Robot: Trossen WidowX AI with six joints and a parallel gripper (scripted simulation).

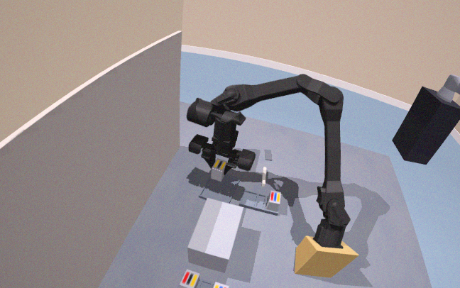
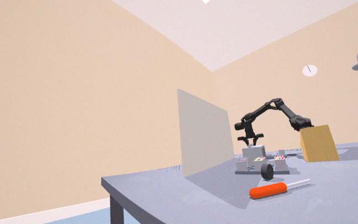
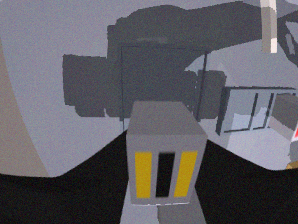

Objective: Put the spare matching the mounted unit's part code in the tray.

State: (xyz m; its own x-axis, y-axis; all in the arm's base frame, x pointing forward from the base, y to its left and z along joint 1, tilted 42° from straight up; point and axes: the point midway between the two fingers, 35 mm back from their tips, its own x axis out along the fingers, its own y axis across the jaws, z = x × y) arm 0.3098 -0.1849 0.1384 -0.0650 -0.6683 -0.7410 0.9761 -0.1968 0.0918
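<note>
Now: the dark-framed tray 10 mm behind my gripper tip and 70 mm below it. Also, from my gripper tip: beige panel 220 mm ahead, 180 mm to the left, 150 mm above; white stick 150 mm behind, 80 mm to the right, 70 mm below; grey-white box 20 mm behind, 220 mm to the left, 20 mm below.
</note>
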